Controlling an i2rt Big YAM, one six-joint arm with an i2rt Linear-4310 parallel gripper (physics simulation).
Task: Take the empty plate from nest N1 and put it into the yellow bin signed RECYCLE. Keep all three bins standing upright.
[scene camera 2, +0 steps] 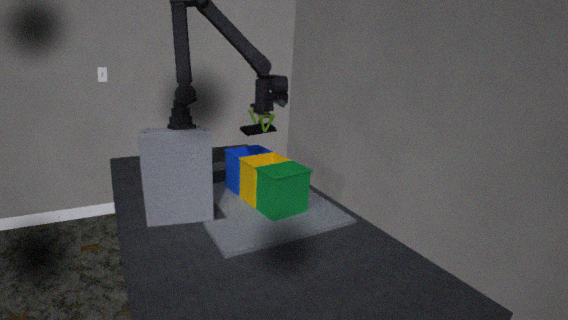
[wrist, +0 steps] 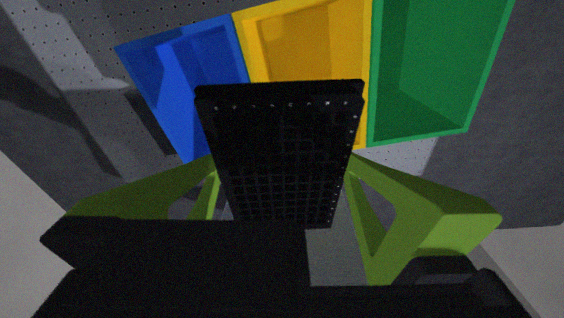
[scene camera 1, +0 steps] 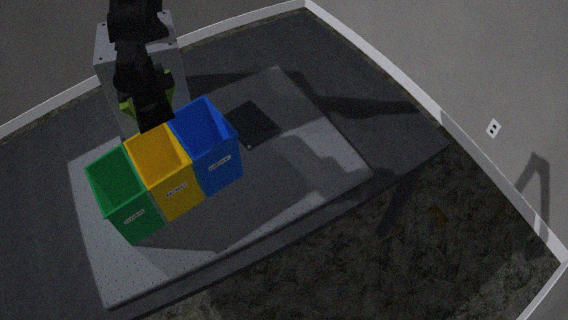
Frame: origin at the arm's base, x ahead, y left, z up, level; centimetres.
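Seen in the pictures: gripper, fingertip midpoint: [scene camera 2: 261, 129] [wrist: 282, 158] [scene camera 1: 153, 111]; arm's base, link origin: [scene camera 2: 181, 128].
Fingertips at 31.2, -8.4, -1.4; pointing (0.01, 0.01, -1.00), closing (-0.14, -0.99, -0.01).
Pixels of each thing's top centre, then the offset from my fingertips to it, as dx, dy, dz. Level surfaces: height alone.
- black well plate, top centre: [wrist: 282, 192] [scene camera 1: 150, 102] [scene camera 2: 258, 125] -1.3, +0.1, +1.8
- yellow bin, top centre: [wrist: 311, 92] [scene camera 1: 155, 151] [scene camera 2: 265, 158] +0.5, -3.3, -11.9
- Nest N1, top centre: [wrist: 167, 123] [scene camera 1: 249, 122] [scene camera 2: 220, 174] -6.8, +27.3, -28.4
- green bin, top centre: [wrist: 431, 69] [scene camera 1: 112, 178] [scene camera 2: 284, 168] +1.2, -16.6, -11.9
- blue bin, top centre: [wrist: 204, 114] [scene camera 1: 198, 125] [scene camera 2: 248, 150] -0.3, +9.9, -11.9
- perforated board, surface height: dz -29.9
My gripper [scene camera 1: 149, 95] [scene camera 2: 259, 124] [wrist: 282, 158] is shut on the black well plate [scene camera 1: 156, 118] [scene camera 2: 254, 130] [wrist: 285, 132], a green finger at each long side. The plate hangs roughly level above the bins. In the wrist view it covers parts of the yellow and blue bins. The yellow bin [scene camera 1: 182, 197] [scene camera 2: 248, 183] [wrist: 300, 45] stands upright in the middle of the row; its sign [scene camera 1: 176, 190] is blurred. Nest N1 [scene camera 1: 251, 124] is a dark, flat holder on the pegboard beside the blue bin, with no plate in it.
The green bin [scene camera 1: 137, 222] [scene camera 2: 284, 195] [wrist: 440, 65] and the blue bin [scene camera 1: 220, 172] [scene camera 2: 231, 172] [wrist: 175, 75] stand upright against either side of the yellow one. All stand on a perforated board [scene camera 1: 107, 265] [scene camera 2: 232, 247]. The white pedestal [scene camera 2: 177, 180] stands behind them; a wall lies beyond.
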